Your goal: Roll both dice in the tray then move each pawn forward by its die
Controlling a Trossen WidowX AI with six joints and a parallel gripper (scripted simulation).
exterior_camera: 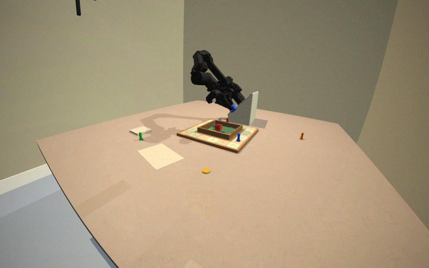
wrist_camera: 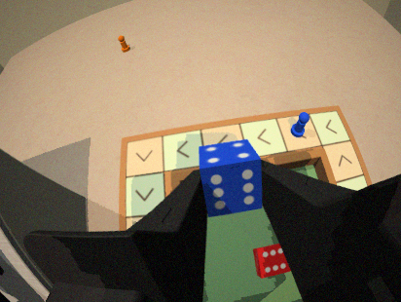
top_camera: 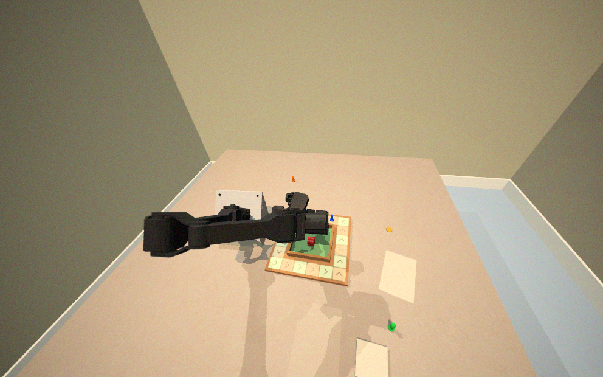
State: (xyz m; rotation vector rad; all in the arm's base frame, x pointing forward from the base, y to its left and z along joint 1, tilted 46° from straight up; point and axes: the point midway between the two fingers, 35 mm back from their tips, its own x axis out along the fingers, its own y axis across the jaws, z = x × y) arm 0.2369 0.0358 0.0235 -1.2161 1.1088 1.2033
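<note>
Now: gripper tip 8 cm past the red pawn, 6 cm to the left of it and 9 cm above it. From my gripper tip the other things lie so: blue pawn (10 cm ahead, 7 cm to the left, 9 cm below); green tray (3 cm ahead, 4 cm to the right, 11 cm below); orange pawn (12 cm behind, 32 cm to the left, 10 cm below).
</note>
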